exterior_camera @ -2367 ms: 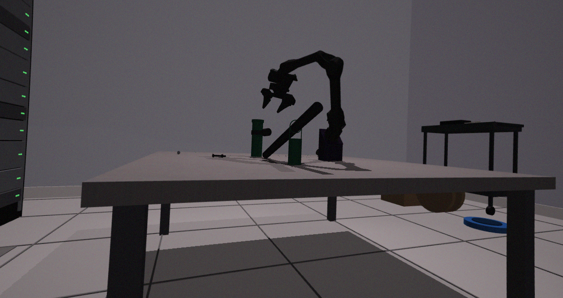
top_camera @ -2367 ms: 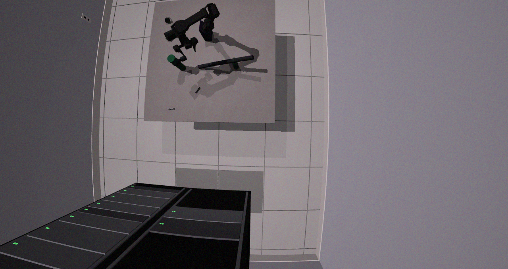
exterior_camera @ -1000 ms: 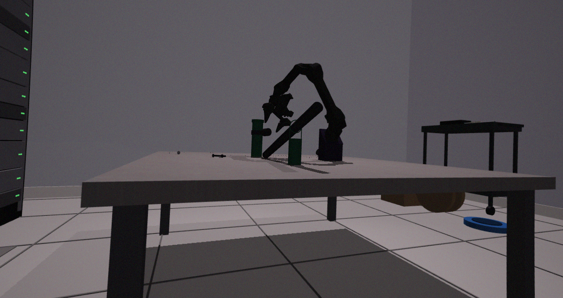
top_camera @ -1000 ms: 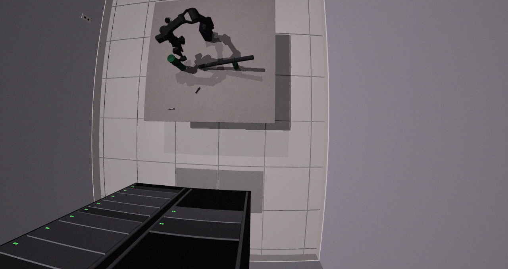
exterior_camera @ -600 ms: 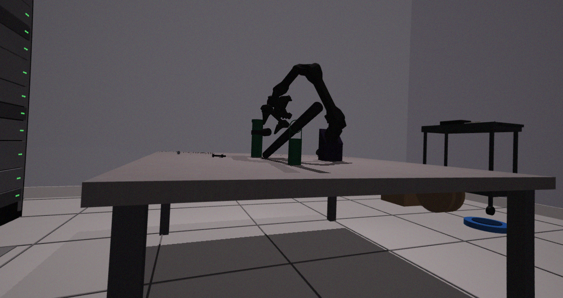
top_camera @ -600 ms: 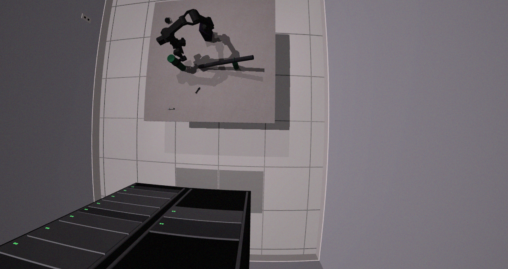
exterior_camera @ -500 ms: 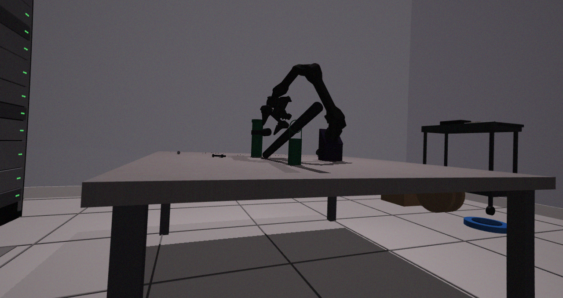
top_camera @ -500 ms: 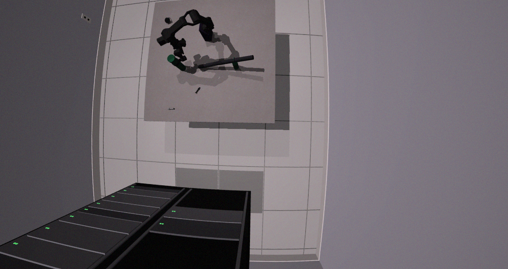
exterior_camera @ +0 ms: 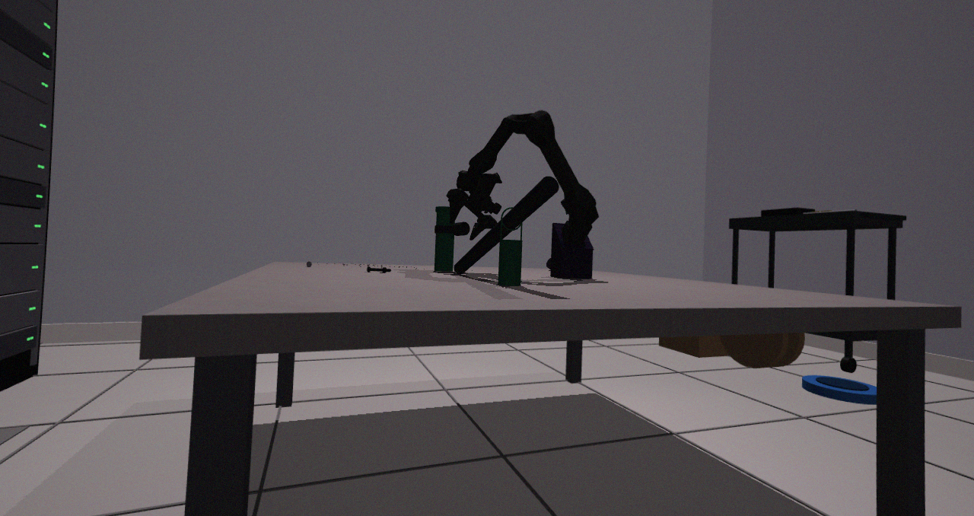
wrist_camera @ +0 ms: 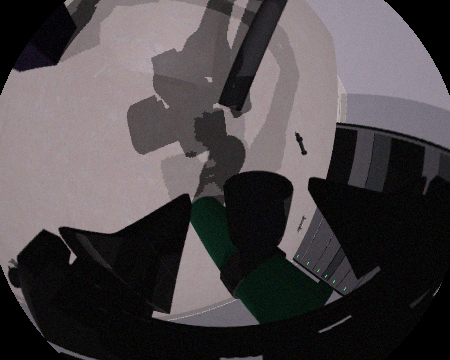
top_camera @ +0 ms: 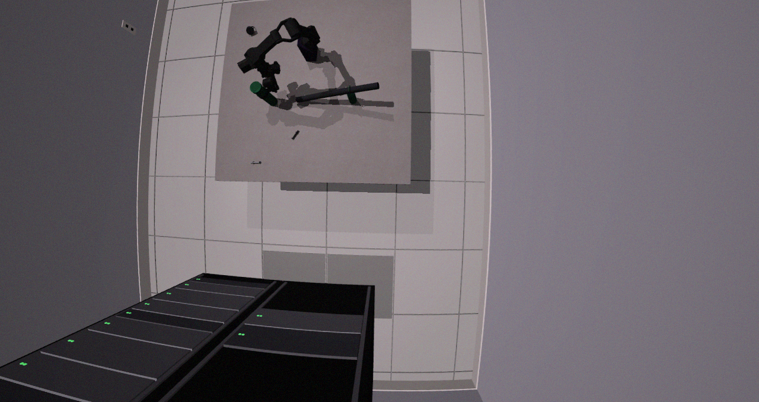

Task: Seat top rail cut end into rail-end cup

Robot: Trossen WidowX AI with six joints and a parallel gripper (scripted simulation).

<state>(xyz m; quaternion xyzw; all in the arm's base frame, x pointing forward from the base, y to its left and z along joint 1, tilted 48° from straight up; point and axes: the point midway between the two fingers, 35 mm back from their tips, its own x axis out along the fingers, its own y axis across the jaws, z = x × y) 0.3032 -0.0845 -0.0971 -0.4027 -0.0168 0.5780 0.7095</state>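
The dark rail-end cup is 10 mm ahead of my gripper tip, 20 mm to the right of it and 10 mm above it. The rest, counted from my gripper tip: small dark bolt 250 mm ahead, 110 mm to the left, 120 mm below; then green cap 260 mm behind, 310 mm to the right, 110 mm below; then small green post 40 mm behind, 440 mm to the left, 20 mm below.
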